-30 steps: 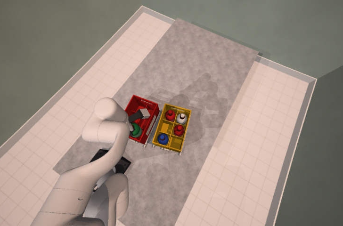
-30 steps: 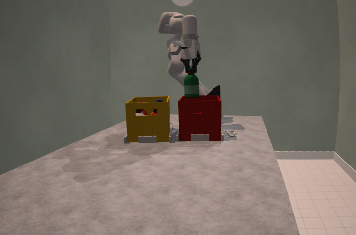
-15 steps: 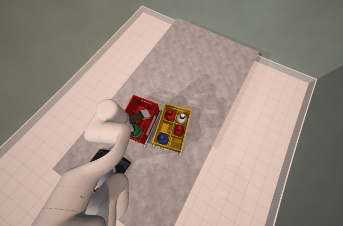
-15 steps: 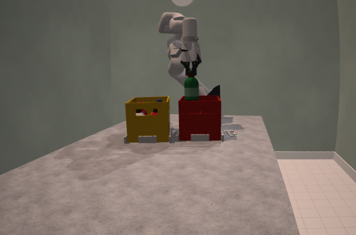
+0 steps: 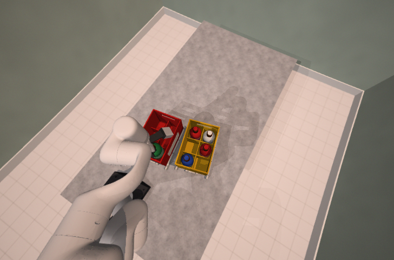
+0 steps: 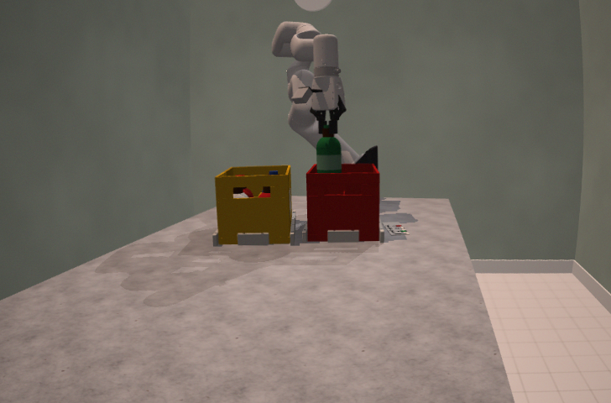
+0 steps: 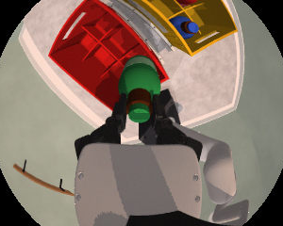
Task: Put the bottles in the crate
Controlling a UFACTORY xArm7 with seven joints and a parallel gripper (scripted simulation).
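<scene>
Now: the green-labelled bottle 70 mm below my hand. From my hand the other things lie so: blue bottle 200 mm below, 150 mm to the right, 80 mm ahead; red crate 210 mm below, 70 mm to the left, 70 mm ahead; yellow crate 210 mm below, 170 mm ahead, 150 mm to the right.
</scene>
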